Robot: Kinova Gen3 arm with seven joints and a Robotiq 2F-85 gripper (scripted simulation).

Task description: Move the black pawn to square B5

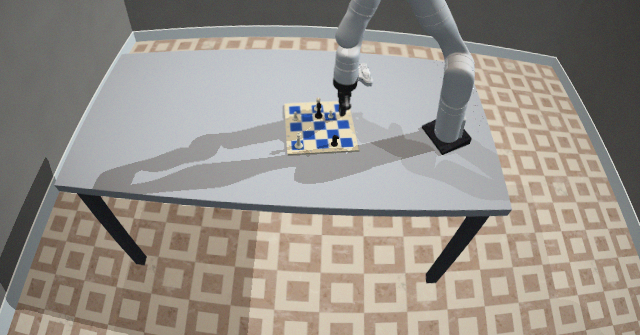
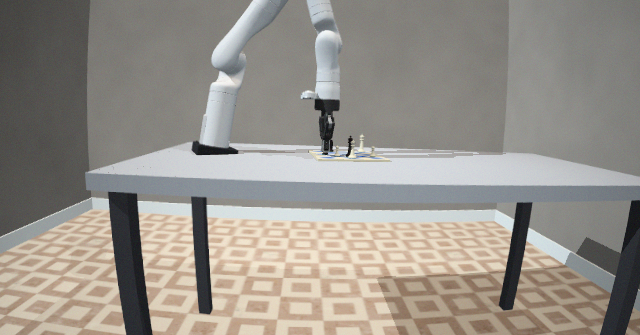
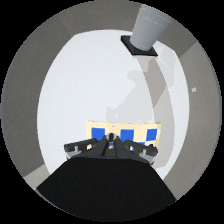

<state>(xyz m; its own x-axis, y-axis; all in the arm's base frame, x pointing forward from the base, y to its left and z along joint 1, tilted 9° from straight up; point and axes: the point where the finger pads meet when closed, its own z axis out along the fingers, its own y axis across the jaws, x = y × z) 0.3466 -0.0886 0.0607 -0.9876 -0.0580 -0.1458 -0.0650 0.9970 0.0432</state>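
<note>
Right now the black pawn is 1 cm below my hand. Also, from my hand: tall black piece: 8 cm ahead; chessboard: 7 cm ahead, 4 cm to the left, 3 cm below.
</note>
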